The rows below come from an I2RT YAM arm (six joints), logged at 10 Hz.
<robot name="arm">
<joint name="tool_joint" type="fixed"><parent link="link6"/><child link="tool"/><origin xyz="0 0 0" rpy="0 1.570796 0"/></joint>
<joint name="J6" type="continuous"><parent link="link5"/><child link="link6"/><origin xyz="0.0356 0 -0.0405"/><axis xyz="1 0 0"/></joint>
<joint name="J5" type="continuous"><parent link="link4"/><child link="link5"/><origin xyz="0.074 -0.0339 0.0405"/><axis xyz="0 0 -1"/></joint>
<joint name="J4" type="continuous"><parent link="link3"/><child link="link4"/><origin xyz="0.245 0.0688 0.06"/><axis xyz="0 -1 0"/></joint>
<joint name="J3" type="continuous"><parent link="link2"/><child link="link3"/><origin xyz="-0.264 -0.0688 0"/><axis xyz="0 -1 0"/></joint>
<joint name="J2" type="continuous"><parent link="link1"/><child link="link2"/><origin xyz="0.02 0.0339 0.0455"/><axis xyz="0 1 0"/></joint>
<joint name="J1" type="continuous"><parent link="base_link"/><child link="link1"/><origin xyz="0 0 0.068"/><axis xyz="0 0 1"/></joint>
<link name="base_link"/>
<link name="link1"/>
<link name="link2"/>
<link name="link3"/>
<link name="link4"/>
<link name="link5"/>
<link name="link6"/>
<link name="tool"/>
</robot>
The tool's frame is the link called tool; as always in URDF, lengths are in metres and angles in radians. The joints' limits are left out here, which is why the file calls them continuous.
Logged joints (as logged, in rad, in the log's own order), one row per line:
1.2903 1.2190 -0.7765 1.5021 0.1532 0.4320
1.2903 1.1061 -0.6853 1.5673 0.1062 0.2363
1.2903 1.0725 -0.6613 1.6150 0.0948 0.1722
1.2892 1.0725 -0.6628 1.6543 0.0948 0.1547
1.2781 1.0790 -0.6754 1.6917 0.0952 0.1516
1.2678 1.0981 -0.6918 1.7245 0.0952 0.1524
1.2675 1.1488 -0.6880 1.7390 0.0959 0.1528
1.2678 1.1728 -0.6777 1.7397 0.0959 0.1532
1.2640 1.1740 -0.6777 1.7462 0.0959 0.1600
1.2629 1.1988 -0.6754 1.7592 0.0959 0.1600
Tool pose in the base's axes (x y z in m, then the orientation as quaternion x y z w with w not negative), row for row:
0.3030 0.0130 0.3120 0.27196 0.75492 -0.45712 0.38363
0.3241 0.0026 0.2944 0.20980 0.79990 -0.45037 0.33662
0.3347 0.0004 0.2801 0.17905 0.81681 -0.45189 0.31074
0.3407 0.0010 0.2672 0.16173 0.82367 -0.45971 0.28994
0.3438 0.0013 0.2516 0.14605 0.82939 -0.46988 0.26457
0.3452 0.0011 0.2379 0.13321 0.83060 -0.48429 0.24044
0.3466 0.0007 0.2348 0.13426 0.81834 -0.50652 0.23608
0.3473 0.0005 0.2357 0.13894 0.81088 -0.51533 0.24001
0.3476 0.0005 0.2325 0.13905 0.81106 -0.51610 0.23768
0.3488 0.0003 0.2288 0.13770 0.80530 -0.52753 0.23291
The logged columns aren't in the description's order. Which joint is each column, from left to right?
Columns, left to right: J3, J5, J4, J2, J1, J6.
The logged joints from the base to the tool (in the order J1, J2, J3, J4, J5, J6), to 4 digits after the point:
0.1532 1.5021 1.2903 -0.7765 1.2190 0.4320
0.1062 1.5673 1.2903 -0.6853 1.1061 0.2363
0.0948 1.6150 1.2903 -0.6613 1.0725 0.1722
0.0948 1.6543 1.2892 -0.6628 1.0725 0.1547
0.0952 1.6917 1.2781 -0.6754 1.0790 0.1516
0.0952 1.7245 1.2678 -0.6918 1.0981 0.1524
0.0959 1.7390 1.2675 -0.6880 1.1488 0.1528
0.0959 1.7397 1.2678 -0.6777 1.1728 0.1532
0.0959 1.7462 1.2640 -0.6777 1.1740 0.1600
0.0959 1.7592 1.2629 -0.6754 1.1988 0.1600

